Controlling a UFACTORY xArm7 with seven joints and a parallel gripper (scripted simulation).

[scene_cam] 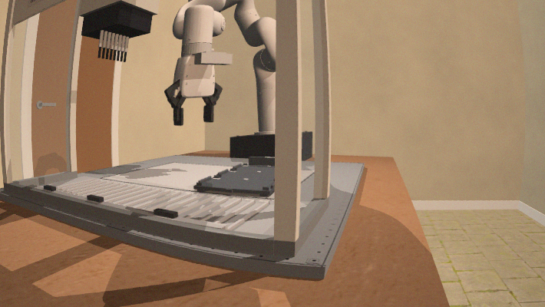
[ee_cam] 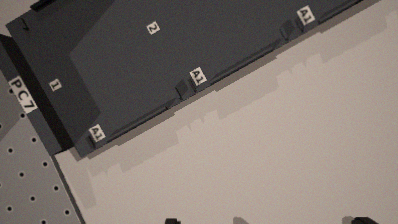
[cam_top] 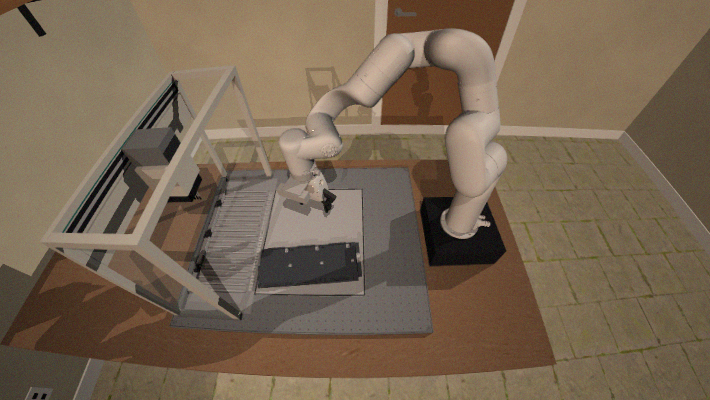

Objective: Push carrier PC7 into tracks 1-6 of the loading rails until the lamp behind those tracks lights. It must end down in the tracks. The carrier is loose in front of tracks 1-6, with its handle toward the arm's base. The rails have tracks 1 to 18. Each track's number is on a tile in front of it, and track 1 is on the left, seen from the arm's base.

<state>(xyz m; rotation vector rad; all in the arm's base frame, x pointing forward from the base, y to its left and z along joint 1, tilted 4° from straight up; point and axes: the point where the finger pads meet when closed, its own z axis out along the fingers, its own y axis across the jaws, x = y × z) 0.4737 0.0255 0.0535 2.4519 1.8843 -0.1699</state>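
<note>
The carrier PC7 lies 160 mm to the left of my hand and 110 mm below it.
</note>
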